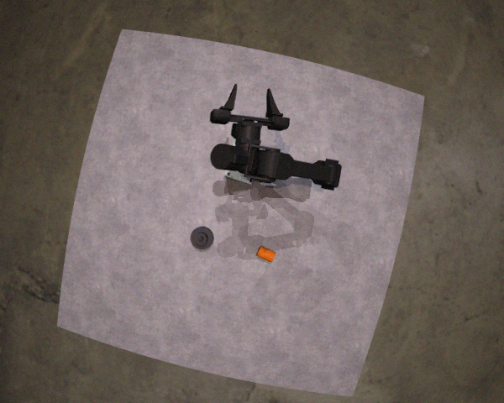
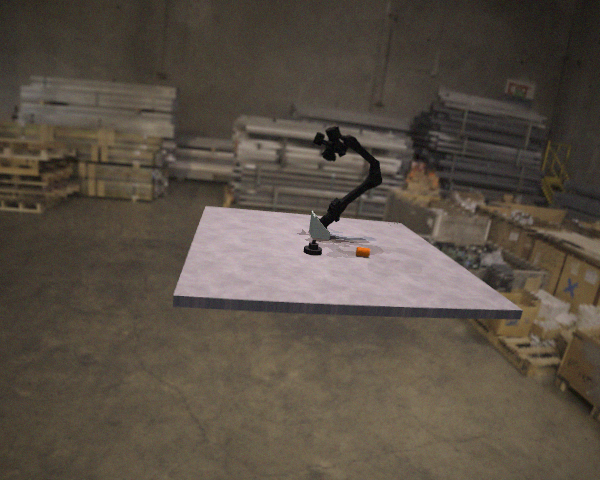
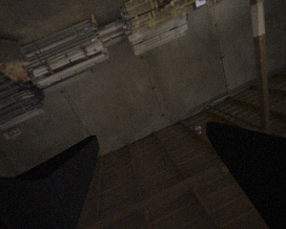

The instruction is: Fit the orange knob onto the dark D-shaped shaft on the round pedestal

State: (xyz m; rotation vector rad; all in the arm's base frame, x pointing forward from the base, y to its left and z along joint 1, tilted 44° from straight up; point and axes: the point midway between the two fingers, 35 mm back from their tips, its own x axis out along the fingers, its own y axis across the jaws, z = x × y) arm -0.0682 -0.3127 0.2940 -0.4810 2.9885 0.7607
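Right now my gripper tip is 47 cm above the orange knob, 43 cm short of it and 21 cm to the right of it. Round my gripper tip: dark pedestal (46 cm below, 45 cm ahead, 3 cm to the right).
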